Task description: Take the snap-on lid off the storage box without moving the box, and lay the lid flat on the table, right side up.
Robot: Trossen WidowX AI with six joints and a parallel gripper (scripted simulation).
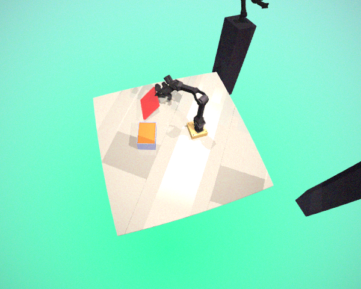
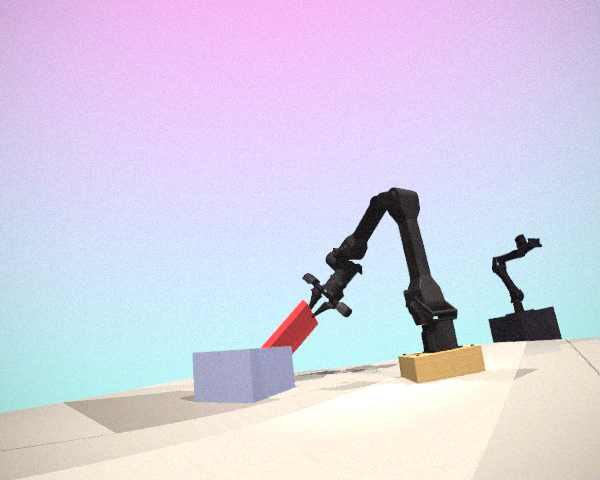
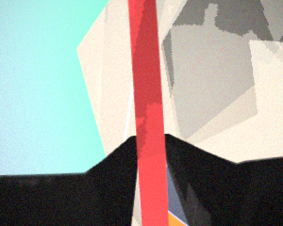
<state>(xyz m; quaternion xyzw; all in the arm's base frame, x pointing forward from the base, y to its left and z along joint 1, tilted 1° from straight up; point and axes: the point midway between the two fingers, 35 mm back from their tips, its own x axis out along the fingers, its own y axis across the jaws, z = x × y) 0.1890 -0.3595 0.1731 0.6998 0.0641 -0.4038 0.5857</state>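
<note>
Now: the red lid 6 cm below my gripper tip, 6 cm ahead of it and 1 cm to the right of it. Round my gripper tip: storage box 23 cm to the left, 20 cm ahead, 14 cm below.
</note>
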